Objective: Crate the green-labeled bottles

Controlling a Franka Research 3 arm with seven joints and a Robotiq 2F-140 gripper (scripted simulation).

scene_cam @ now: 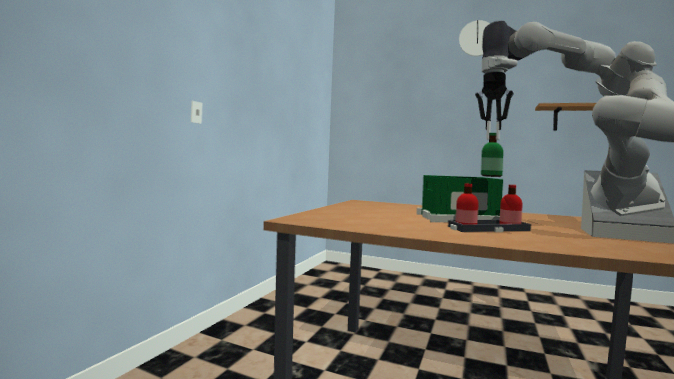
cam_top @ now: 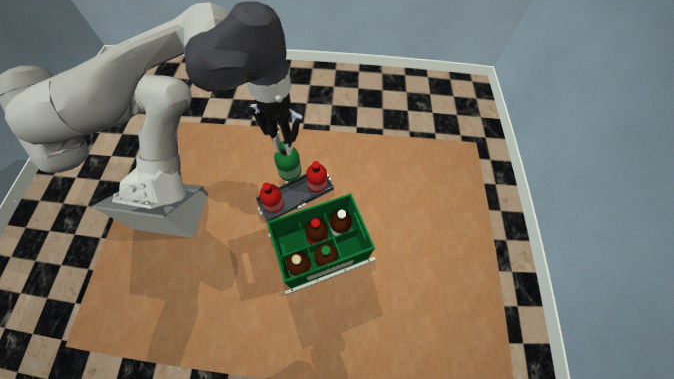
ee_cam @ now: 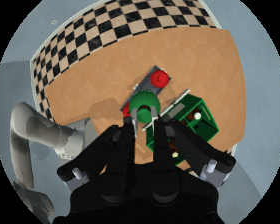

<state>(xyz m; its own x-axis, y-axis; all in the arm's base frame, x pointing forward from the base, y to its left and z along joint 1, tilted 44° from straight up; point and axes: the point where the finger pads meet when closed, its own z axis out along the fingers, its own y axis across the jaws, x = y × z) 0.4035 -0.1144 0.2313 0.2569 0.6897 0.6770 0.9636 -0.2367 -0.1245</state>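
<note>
Right now my hand is 90 mm above the green-labeled bottle. Round my hand: green crate (100 mm ahead, 200 mm to the right, 270 mm below); then dark tray (340 mm below).
</note>
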